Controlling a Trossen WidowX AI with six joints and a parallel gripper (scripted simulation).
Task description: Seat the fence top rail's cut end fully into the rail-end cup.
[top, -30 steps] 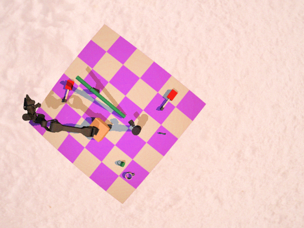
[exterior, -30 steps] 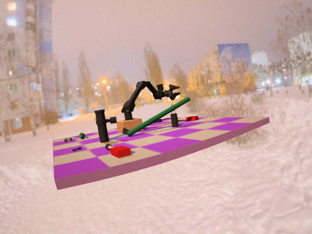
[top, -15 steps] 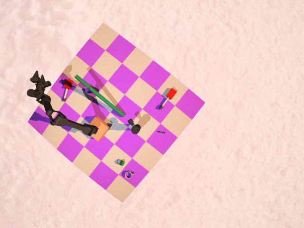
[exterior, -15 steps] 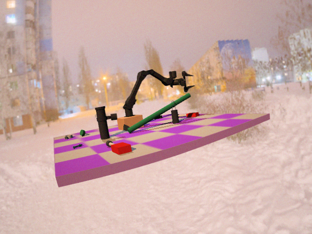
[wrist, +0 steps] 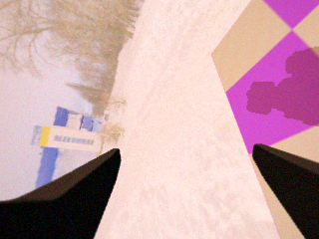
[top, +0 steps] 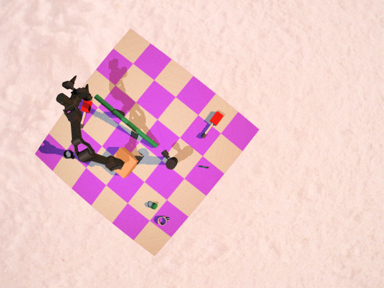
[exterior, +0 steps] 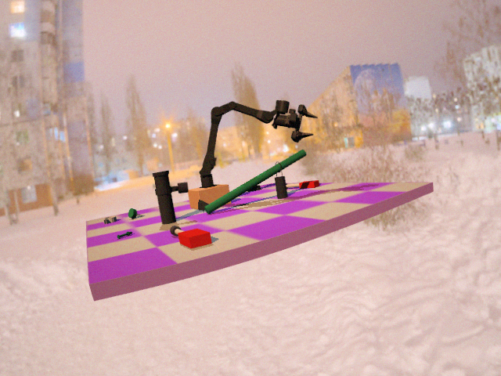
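My gripper tip is now 17 cm past the rail-end cup, 67 cm to the left of it and 18 cm above it. The rest, counted from my gripper tip: short dark post 8 cm behind, 21 cm to the right, 20 cm below; small bolt 12 cm behind, 96 cm to the right, 30 cm below; small green cap 57 cm behind, 74 cm to the right, 30 cm below.
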